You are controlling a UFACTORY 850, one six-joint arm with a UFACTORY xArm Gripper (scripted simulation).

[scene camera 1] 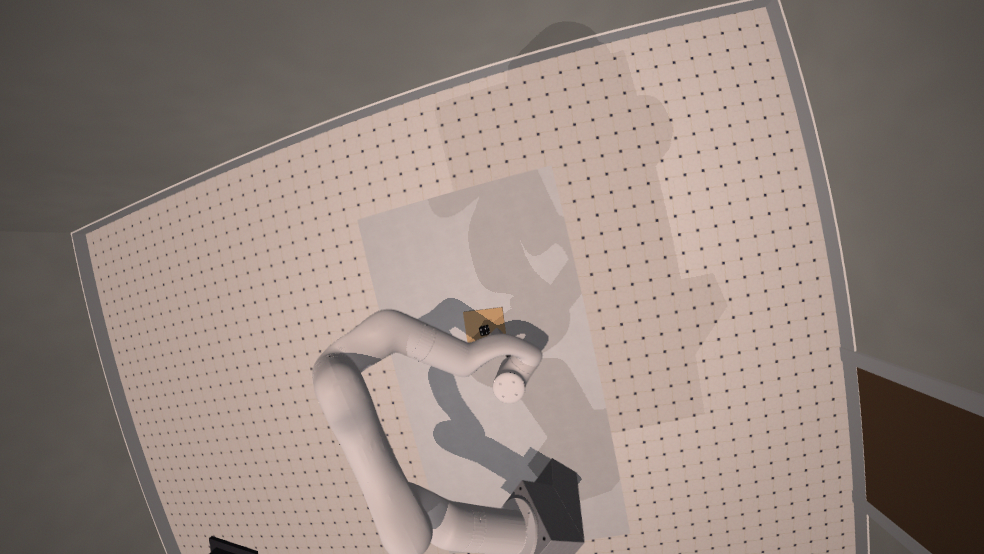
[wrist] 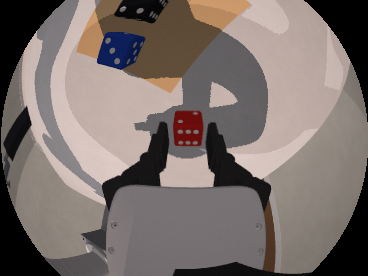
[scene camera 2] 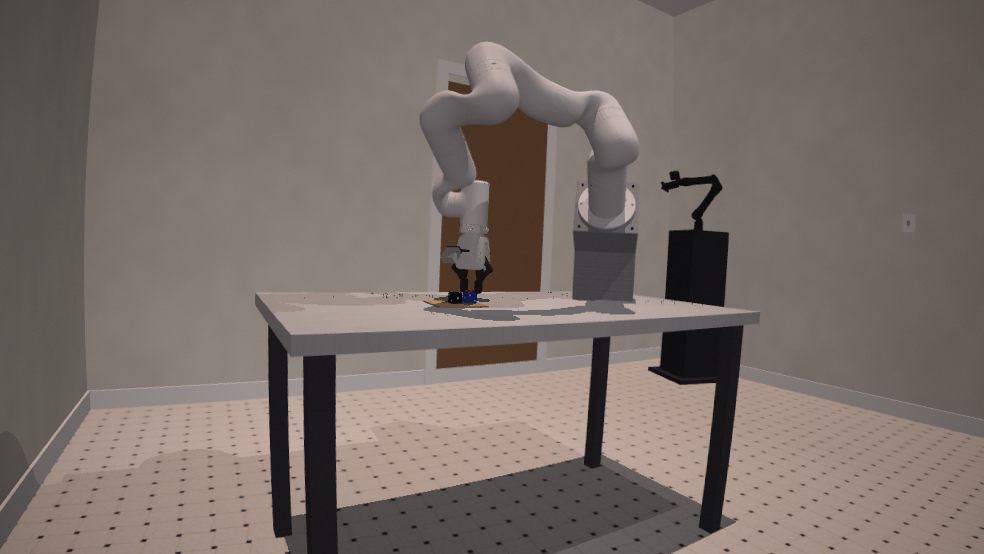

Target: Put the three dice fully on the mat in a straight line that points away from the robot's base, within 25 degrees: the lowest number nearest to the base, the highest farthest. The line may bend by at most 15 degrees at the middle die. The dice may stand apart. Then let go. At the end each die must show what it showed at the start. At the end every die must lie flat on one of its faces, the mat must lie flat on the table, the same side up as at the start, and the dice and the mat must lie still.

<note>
I see my gripper, a red die, a tan mat and a blue die.
My gripper also shows in the wrist view.
</note>
